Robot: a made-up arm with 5 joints.
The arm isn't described. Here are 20 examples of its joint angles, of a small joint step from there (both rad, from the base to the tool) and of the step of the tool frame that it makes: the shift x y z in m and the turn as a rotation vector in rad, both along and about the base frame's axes.
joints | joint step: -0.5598 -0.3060 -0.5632 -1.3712 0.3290 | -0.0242 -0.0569 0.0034 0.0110 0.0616
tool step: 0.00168 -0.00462 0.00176 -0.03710 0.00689 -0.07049
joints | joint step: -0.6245 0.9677 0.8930 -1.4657 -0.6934 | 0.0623 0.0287 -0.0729 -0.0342 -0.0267
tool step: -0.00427 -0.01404 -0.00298 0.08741 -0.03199 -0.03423
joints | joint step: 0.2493 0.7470 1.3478 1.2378 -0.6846 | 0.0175 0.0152 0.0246 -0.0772 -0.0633
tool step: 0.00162 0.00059 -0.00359 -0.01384 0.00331 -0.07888
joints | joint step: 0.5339 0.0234 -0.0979 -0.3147 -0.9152 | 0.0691 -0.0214 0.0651 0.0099 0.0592
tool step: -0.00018 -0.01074 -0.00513 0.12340 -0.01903 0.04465
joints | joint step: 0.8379 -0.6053 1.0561 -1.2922 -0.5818 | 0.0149 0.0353 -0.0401 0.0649 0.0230
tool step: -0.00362 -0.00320 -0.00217 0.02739 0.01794 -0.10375
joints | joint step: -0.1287 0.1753 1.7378 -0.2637 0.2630 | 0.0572 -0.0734 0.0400 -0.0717 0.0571
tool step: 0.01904 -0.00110 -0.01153 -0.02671 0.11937 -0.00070
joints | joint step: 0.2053 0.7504 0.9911 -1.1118 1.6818 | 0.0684 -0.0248 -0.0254 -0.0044 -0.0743
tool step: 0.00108 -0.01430 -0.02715 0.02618 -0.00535 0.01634
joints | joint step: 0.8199 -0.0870 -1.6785 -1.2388 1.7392 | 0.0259 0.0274 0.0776 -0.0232 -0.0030
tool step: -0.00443 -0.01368 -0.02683 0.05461 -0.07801 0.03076
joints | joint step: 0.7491 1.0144 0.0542 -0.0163 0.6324 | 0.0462 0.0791 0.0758 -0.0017 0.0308
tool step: -0.00196 -0.00554 -0.02114 -0.00413 -0.09792 -0.00626
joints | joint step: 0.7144 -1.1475 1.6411 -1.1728 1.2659 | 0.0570 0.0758 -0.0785 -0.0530 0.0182
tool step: 0.01734 -0.00795 0.00103 -0.05277 -0.05303 -0.04099
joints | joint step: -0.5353 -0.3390 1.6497 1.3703 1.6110 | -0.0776 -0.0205 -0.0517 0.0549 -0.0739
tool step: -0.01536 -0.01497 0.02242 -0.06300 -0.06899 -0.11873
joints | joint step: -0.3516 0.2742 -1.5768 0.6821 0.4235 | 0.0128 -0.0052 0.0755 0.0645 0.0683
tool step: -0.01813 -0.00863 -0.00957 -0.07858 -0.00746 0.10855
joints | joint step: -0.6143 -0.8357 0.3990 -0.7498 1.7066 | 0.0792 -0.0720 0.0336 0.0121 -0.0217
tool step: 0.00241 -0.02549 -0.04386 0.10944 0.06646 0.00357
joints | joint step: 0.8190 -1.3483 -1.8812 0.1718 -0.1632 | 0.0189 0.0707 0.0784 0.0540 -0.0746
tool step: -0.00734 0.00036 0.00023 0.07275 -0.02213 0.04491
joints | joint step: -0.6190 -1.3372 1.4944 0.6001 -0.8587 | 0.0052 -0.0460 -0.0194 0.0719 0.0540
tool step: -0.00041 0.00431 0.00141 0.03339 0.02351 -0.10169
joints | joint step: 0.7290 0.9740 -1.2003 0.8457 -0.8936 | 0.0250 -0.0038 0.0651 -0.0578 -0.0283
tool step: -0.00010 0.00587 -0.00399 0.01465 -0.01313 0.07363
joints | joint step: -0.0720 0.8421 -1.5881 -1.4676 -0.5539 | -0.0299 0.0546 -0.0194 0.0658 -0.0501
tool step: -0.00485 0.02205 0.00315 -0.09720 -0.04351 -0.02866
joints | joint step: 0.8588 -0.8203 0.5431 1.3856 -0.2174 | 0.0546 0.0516 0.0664 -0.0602 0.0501
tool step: 0.00470 -0.00679 -0.01154 0.12132 -0.06801 0.06827
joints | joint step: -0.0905 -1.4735 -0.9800 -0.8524 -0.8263 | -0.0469 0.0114 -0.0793 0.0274 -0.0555
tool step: -0.00787 0.00876 -0.00324 -0.08922 0.01171 0.03953
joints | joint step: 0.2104 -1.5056 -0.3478 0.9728 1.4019 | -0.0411 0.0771 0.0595 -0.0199 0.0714
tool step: -0.00652 -0.01350 -0.00445 0.08101 -0.06108 -0.04725
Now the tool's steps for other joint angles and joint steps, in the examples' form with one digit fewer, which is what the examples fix.
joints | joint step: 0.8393 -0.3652 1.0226 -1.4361 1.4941 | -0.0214 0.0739 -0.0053 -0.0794 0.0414
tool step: 0.0038 -0.0184 0.0163 -0.0974 0.0022 -0.0327
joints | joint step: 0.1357 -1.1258 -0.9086 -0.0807 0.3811 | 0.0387 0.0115 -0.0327 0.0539 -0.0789
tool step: -0.0064 0.0119 -0.0125 -0.0270 0.0110 0.0738
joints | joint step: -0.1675 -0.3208 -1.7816 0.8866 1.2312 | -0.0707 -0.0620 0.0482 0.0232 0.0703
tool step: -0.0180 -0.0018 0.0051 -0.0617 0.0453 0.0995
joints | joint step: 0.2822 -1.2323 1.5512 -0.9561 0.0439 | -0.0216 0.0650 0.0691 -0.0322 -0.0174
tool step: 0.0020 0.0005 0.0174 0.0446 -0.0862 0.0379
